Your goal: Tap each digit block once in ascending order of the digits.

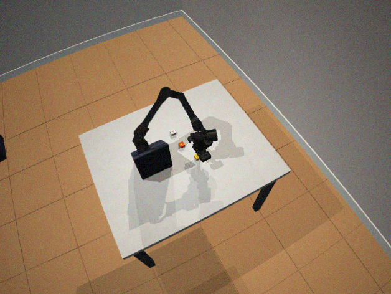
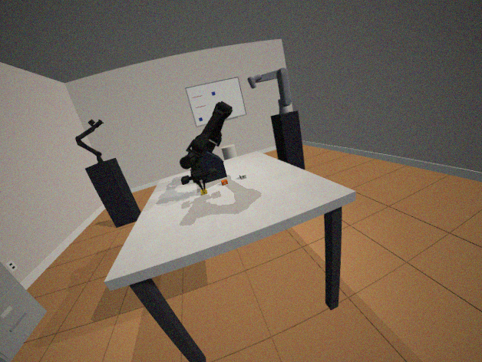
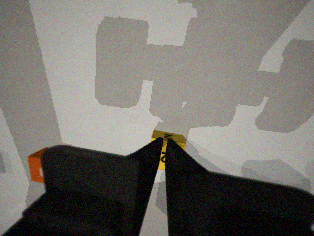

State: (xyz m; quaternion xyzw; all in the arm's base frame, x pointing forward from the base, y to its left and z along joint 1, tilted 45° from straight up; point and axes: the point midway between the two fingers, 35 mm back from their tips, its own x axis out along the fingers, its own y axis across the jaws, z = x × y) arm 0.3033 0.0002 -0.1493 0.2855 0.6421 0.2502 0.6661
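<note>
My gripper tip is 10 mm past the yellow block and 10 mm above it. Also, from my gripper tip: white block (60 mm behind, 240 mm to the left, 10 mm below); then orange block (50 mm behind, 130 mm to the left, 10 mm below).
</note>
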